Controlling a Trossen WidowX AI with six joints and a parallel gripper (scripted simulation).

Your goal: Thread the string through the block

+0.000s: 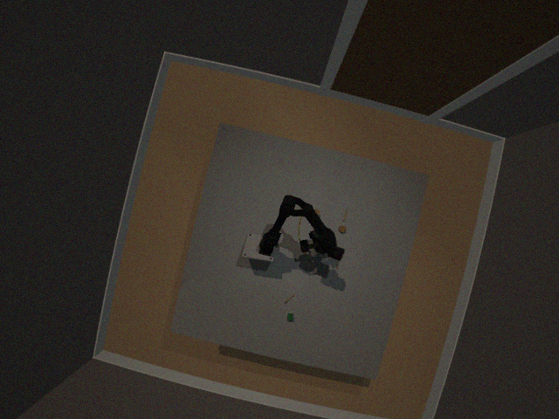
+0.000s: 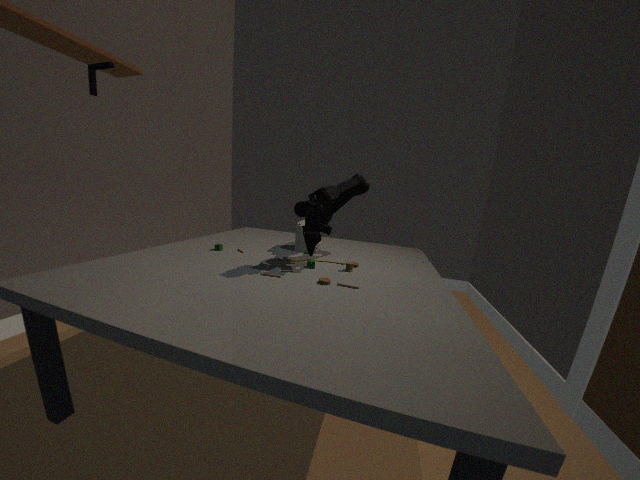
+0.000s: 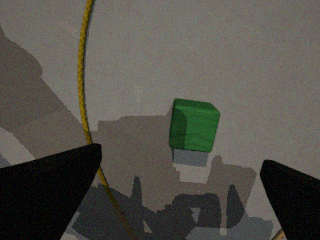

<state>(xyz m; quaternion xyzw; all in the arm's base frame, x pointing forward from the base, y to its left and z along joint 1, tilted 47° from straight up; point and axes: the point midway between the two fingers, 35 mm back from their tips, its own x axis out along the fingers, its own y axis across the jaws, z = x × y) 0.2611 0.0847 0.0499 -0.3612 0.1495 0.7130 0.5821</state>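
The green cube is 1 cm ahead of my gripper tip, 1 cm to the left of it and 4 cm below it. Also, from my gripper tip: wooden disc (15 cm ahead, 10 cm to the left, 5 cm below); thin wooden stick (12 cm to the right, 6 cm below).
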